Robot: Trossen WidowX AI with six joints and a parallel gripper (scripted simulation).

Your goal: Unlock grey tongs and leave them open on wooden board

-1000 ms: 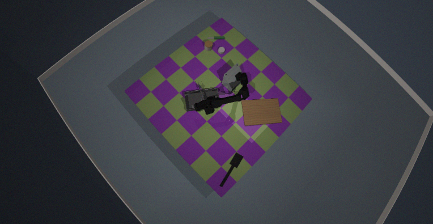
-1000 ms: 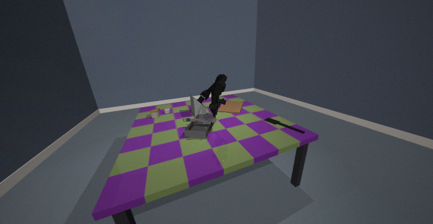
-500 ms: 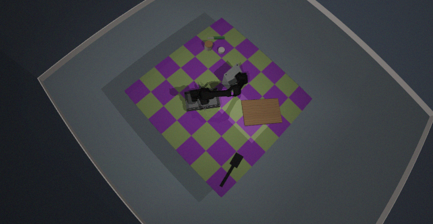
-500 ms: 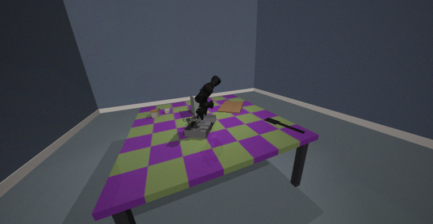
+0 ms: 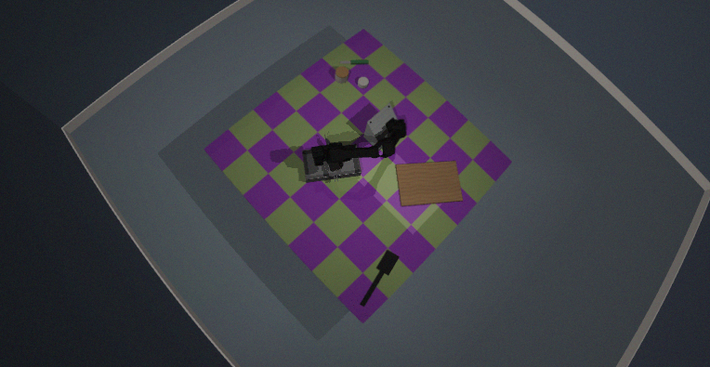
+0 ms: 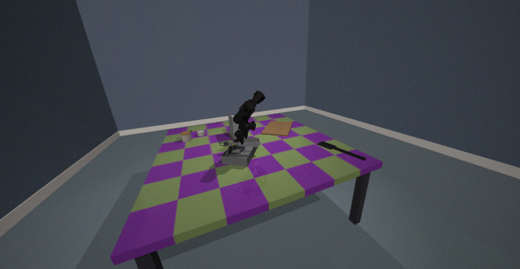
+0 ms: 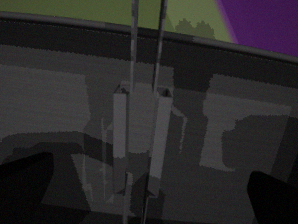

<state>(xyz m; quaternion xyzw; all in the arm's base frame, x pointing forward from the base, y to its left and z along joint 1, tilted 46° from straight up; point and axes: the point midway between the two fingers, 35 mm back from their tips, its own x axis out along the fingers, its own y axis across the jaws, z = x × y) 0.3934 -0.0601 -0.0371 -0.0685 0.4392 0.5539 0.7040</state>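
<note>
Right now the grey roasting tin is 70 mm below my gripper tip, 20 mm to the right of it and 20 mm behind it. The rest, counted from my gripper tip: wooden board 440 mm to the left, 340 mm behind, 90 mm below; then white cup 520 mm behind, 270 mm to the right, 80 mm below; then orange cup 460 mm behind, 390 mm to the right, 60 mm below.
</note>
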